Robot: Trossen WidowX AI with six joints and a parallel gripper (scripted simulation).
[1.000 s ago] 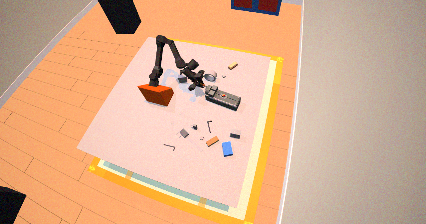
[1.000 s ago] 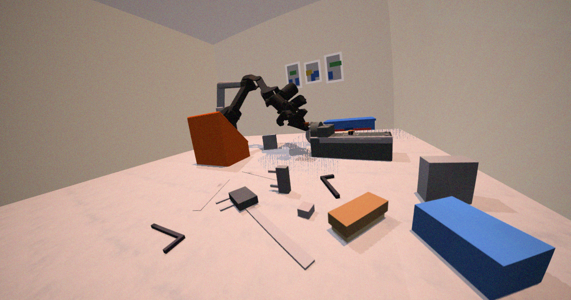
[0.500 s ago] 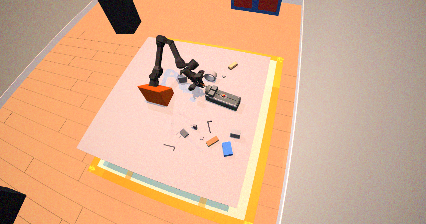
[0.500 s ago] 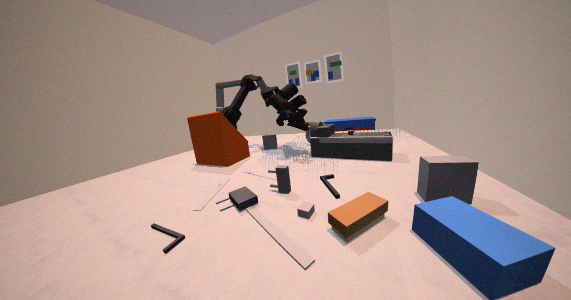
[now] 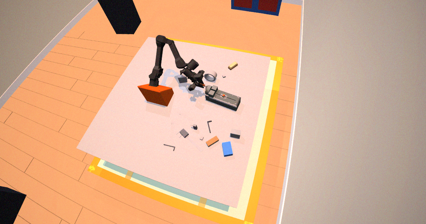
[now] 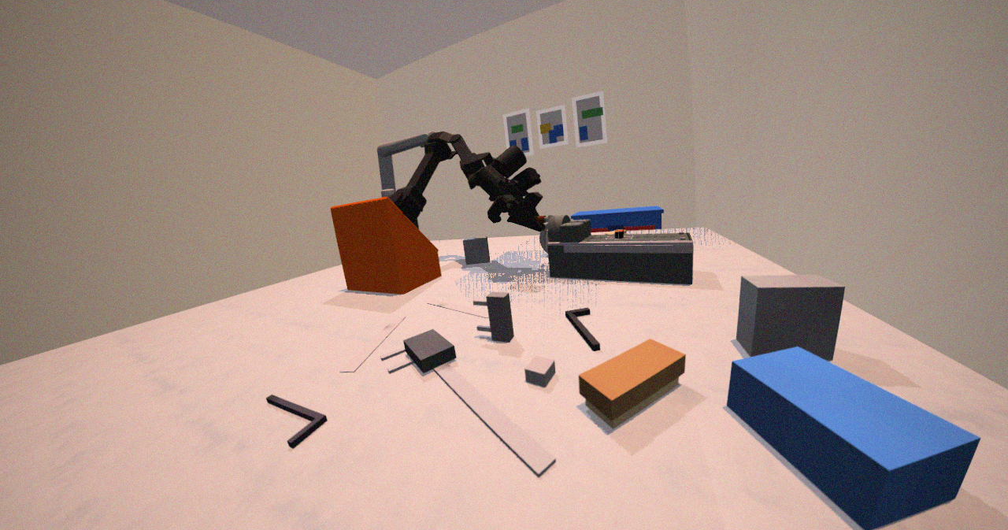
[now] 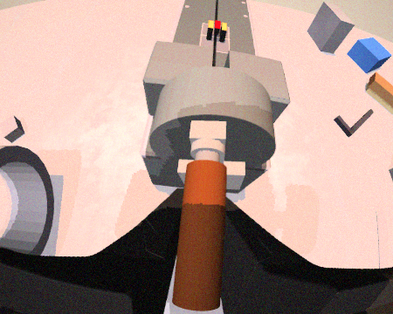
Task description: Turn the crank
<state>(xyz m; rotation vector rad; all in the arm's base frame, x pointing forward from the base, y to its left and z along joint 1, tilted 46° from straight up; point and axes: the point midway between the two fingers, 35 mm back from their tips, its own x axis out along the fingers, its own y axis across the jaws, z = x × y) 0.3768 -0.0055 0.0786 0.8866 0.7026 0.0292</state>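
Right now the crank handle is 2 cm behind my gripper tip and 2 cm above it. Round my gripper tip: red pointer (16 cm ahead, 5 cm to the right, 1 cm below); then blue block (44 cm to the right, 24 cm ahead, 8 cm below).
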